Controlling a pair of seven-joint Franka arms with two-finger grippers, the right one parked.
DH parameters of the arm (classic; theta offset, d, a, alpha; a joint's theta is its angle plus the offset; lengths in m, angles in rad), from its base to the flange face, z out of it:
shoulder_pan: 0 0.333 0 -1.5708
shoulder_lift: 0 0 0 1.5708
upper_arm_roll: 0 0.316 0.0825 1.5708
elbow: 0 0 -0.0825 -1.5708
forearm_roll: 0 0.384 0 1.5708
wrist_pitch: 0 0 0.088 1.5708
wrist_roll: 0 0.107 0 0
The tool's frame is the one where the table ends.
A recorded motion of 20 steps. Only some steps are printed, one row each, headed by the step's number.
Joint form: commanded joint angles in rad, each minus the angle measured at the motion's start. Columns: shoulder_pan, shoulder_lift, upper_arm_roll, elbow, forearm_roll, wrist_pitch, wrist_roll.
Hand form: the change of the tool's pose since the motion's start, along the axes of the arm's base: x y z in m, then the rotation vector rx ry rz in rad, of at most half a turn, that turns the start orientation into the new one. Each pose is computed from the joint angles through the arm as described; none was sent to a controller.
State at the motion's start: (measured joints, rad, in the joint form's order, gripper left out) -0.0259 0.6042 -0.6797 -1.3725 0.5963 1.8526 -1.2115
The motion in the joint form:
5: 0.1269 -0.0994 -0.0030 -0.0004 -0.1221 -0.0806 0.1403
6: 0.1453 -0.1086 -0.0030 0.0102 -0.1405 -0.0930 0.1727
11: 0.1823 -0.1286 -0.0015 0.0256 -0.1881 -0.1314 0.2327
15: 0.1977 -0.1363 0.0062 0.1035 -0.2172 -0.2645 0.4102
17: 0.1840 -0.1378 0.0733 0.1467 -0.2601 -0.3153 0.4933
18: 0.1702 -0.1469 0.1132 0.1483 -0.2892 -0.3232 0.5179
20: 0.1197 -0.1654 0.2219 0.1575 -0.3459 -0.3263 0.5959
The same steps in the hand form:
5: 0.0136 0.0769 0.0531 -0.0248 0.0529 0.0293
6: 0.0167 0.0890 0.0622 -0.0340 0.0590 0.0239
11: 0.0194 0.1132 0.0772 -0.0529 0.0892 0.0199
15: 0.0184 0.1394 0.1047 -0.0326 0.1656 -0.0928
17: 0.0248 0.1660 0.1119 -0.0389 0.2037 -0.1107
18: 0.0253 0.1740 0.1127 -0.0462 0.2165 -0.1113
20: 0.0283 0.1899 0.1168 -0.0545 0.2252 -0.1376

